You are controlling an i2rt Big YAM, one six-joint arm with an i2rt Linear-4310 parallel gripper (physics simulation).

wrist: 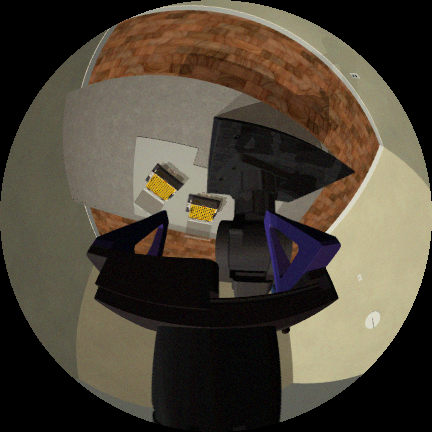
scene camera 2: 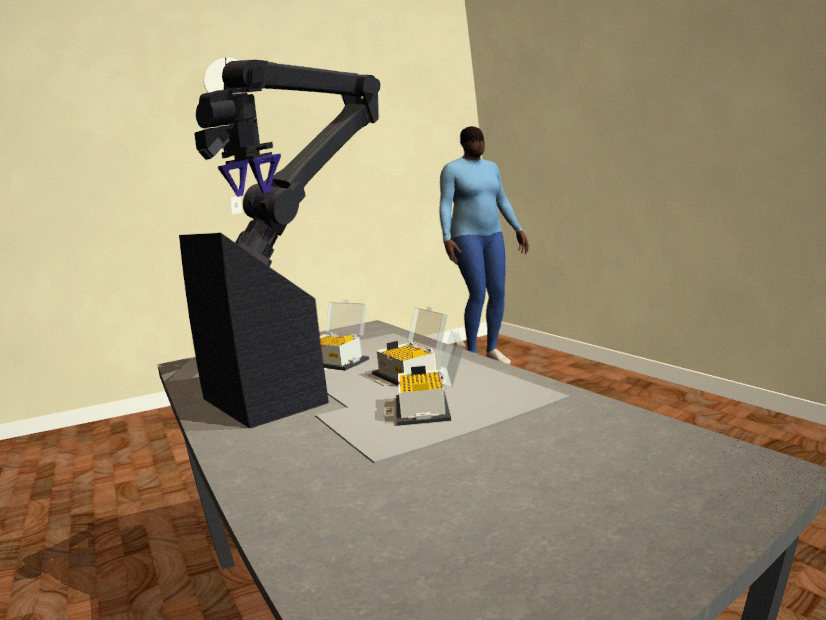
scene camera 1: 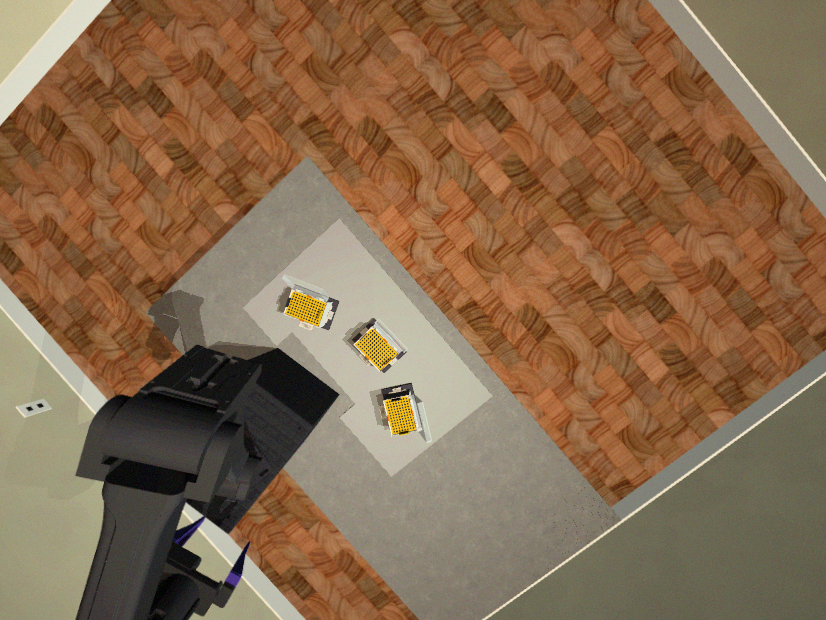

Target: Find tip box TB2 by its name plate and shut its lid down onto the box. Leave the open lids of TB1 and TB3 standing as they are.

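Pixels of known places: gripper, fingertip midpoint: (wrist: 215,215) (scene camera 2: 252,194) (scene camera 1: 226,531); arm's base, origin of the base link: (wrist: 253,172) (scene camera 2: 246,261).
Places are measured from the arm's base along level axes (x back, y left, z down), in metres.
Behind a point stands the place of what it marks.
Three white tip boxes with yellow racks have clear lids standing open; their name plates are too small to read, so I cannot tell which is TB2. One box (scene camera 1: 305,308) (scene camera 2: 341,353) {y 0.194, x -0.230, z 0.286 m} is at the back left in scene camera 2. The middle box (scene camera 1: 375,348) {y 0.041, x -0.345, z 0.268 m} (scene camera 2: 405,360) (wrist: 202,212) {y 0.041, x -0.343, z 0.268 m} has its lid (scene camera 1: 391,335) {y 0.056, x -0.427, z 0.183 m} (scene camera 2: 427,327) {y 0.062, x -0.416, z 0.222 m} (wrist: 198,229) {y 0.055, x -0.416, z 0.227 m} up. The front box (scene camera 1: 400,415) {y -0.183, x -0.296, z 0.269 m} (scene camera 2: 421,401) (wrist: 161,186) {y -0.177, x -0.289, z 0.269 m} has its lid (scene camera 1: 425,421) {y -0.207, x -0.376, z 0.183 m} (scene camera 2: 452,360) {y -0.259, x -0.336, z 0.210 m} (wrist: 149,201) {y -0.206, x -0.361, z 0.234 m} leaning outward. My gripper (scene camera 1: 226,530) {y -0.073, x -0.020, z -0.137 m} (scene camera 2: 253,193) {y -0.073, x -0.020, z -0.137 m} (wrist: 215,215) {y -0.073, x -0.020, z -0.137 m} is open and empty, high above and away from all three.
A tall black slanted pedestal (scene camera 1: 293,393) {y 0.064, x -0.100, z 0.163 m} (scene camera 2: 260,347) {y -0.085, x 0.001, z 0.168 m} (wrist: 240,135) {y -0.072, x 0.049, z -0.059 m} stands beside the boxes, under my arm. The boxes stand on a pale mat (scene camera 1: 447,393) {y -0.219, x -0.454, z 0.326 m} (scene camera 2: 507,400) {y -0.242, x -0.461, z 0.326 m} (wrist: 150,150) {y -0.285, x -0.175, z 0.326 m} on the grey table (scene camera 1: 480,507) {y -0.622, x -0.339, z 0.329 m} (scene camera 2: 467,520) {y -0.620, x -0.188, z 0.329 m} (wrist: 105,135) {y -0.551, x -0.169, z 0.329 m}. A person (scene camera 2: 477,200) stands beyond the table.
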